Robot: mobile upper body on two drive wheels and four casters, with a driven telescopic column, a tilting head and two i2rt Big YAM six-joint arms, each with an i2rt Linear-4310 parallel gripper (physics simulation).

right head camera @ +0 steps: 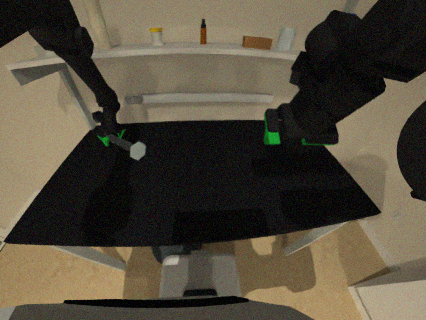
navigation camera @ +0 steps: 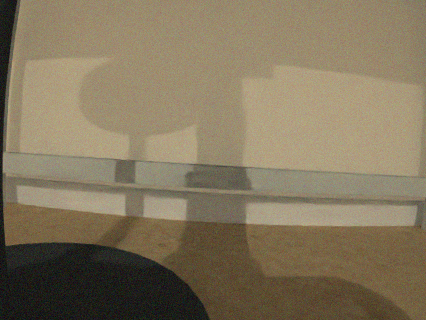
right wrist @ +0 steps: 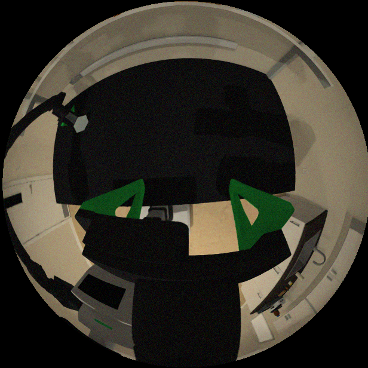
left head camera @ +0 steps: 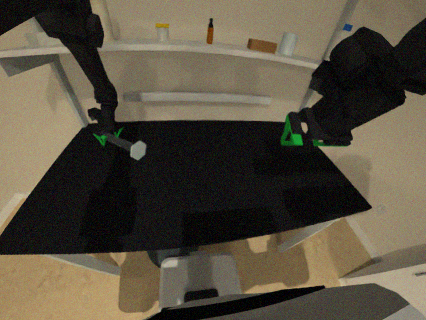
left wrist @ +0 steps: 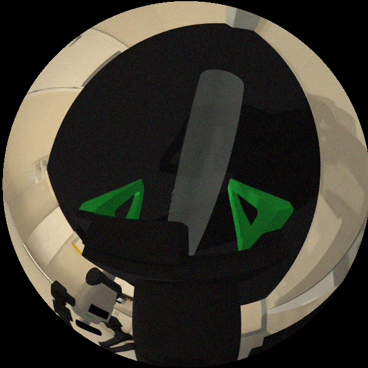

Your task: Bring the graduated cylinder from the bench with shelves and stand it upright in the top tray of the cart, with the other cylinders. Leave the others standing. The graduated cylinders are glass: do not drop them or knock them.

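Frame: origin at the left arm's base, x ahead, y left, z up, level; centimetres.
Seen in the pictures: left gripper, fingertip midpoint: [right head camera: 113, 142] [left head camera: 110, 141]; right gripper, fingertip midpoint: [right head camera: 284, 142] [left head camera: 298, 143].
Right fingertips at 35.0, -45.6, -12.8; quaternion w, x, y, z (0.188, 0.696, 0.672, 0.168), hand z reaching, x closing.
Offsets run from my right fingertips to a thing's top centre, as dx, dy, dz. Level surfaces: height alone.
The graduated cylinder [left head camera: 138, 150] [right head camera: 137, 150] [left wrist: 210, 130] [right wrist: 80, 123] is a grey tube with a pale hexagonal base. It appears to lie on its side on the black bench top @(dz -31.1) [left head camera: 210, 185] [right head camera: 210, 185], base toward the head cameras. My left gripper [left head camera: 111, 136] [right head camera: 113, 137] [left wrist: 185, 183] is open at the tube's far end; in the left wrist view the tube runs between and beyond the spread green fingers, its lower end hidden by the gripper body. My right gripper [left head camera: 310, 140] [right head camera: 295, 140] [right wrist: 186, 183] is open and empty above the bench's right side. The cart is not identifiable.
The shelf [left head camera: 190, 47] [right head camera: 185, 49] behind the bench holds a yellow-capped jar @(+49.0, +37.1, +20.6) [left head camera: 162, 32], an orange bottle @(+50.9, +18.0, +23.8) [left head camera: 210, 32], a brown box @(+47.5, -4.3, +18.6) [left head camera: 262, 46] and a pale cylinder-shaped item @(+54.6, -20.7, +23.6) [left head camera: 287, 44]. A grey seat [left head camera: 220, 272] stands at the bench's front edge. A white rail [left head camera: 205, 98] runs behind the bench.
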